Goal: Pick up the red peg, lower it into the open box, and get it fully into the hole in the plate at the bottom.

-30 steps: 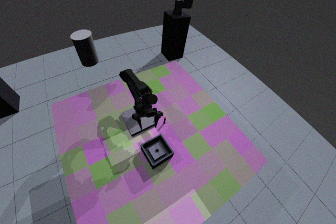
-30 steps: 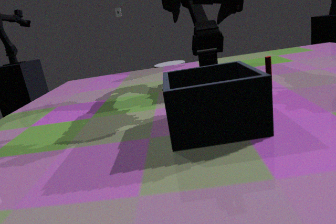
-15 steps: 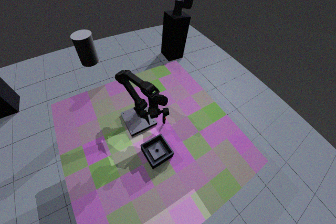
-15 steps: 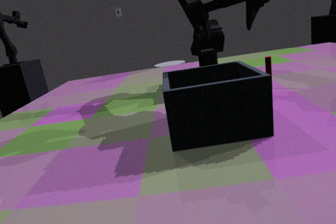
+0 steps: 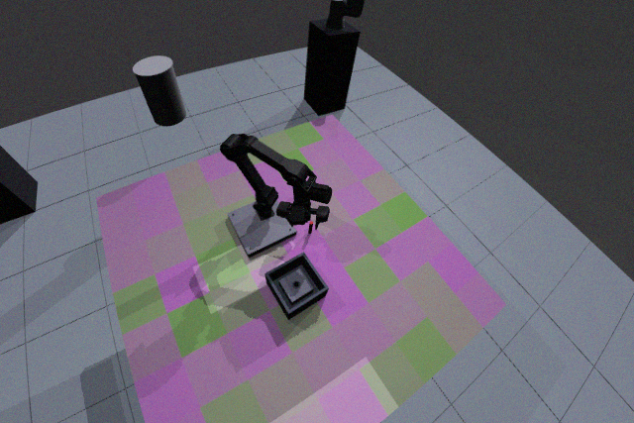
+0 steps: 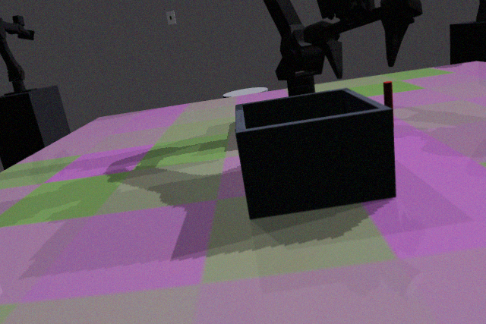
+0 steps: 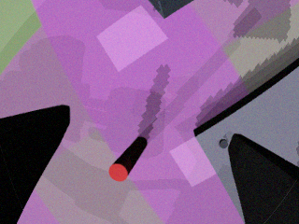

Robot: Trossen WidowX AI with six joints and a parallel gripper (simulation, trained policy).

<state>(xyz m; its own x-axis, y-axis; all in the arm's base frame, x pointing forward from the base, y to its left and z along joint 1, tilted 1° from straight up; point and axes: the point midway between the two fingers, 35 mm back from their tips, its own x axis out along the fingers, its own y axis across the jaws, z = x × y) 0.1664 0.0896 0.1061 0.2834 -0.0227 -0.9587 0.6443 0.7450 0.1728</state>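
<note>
The red peg is 2 cm behind my gripper tip, 4 cm to the left of it and 6 cm below it. From my gripper tip the other things lie so: dark box: 17 cm ahead, 12 cm to the right, 8 cm below.
</note>
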